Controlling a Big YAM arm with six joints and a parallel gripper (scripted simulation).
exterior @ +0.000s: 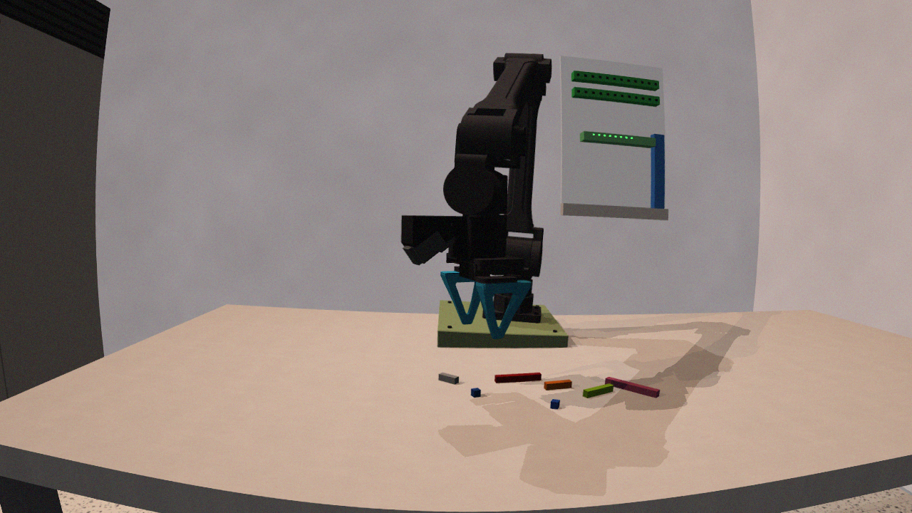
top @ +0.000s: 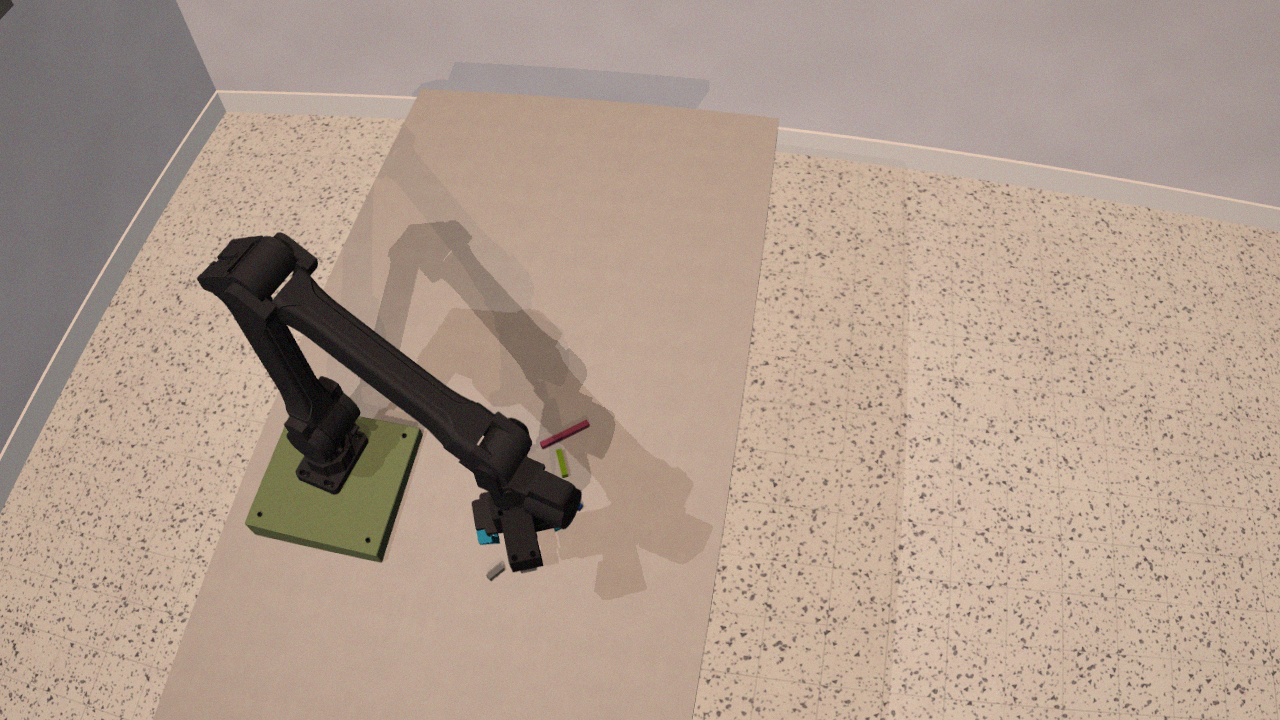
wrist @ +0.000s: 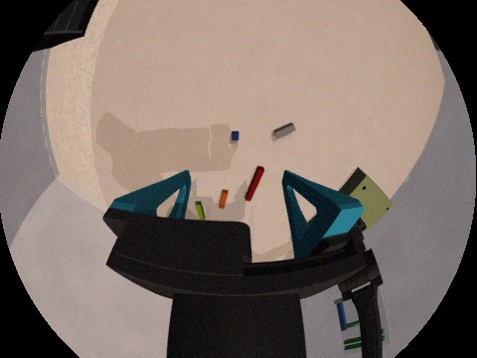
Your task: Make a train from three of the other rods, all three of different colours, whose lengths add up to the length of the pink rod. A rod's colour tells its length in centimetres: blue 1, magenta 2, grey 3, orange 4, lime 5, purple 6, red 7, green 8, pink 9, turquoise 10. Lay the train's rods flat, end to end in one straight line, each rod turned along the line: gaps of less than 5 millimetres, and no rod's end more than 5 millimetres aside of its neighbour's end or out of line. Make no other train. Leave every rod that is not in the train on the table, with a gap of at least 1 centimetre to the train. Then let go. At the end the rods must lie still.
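Now: hand 100 mm above the grey rod, 50 mm to the left of it and 50 mm past it. From my hand the other things lie so: red rod: 100 mm below, 70 mm behind, 50 mm to the left; lime rod: 170 mm to the left, 100 mm below, 20 mm behind; orange rod: 110 mm to the left, 100 mm below, 40 mm behind.
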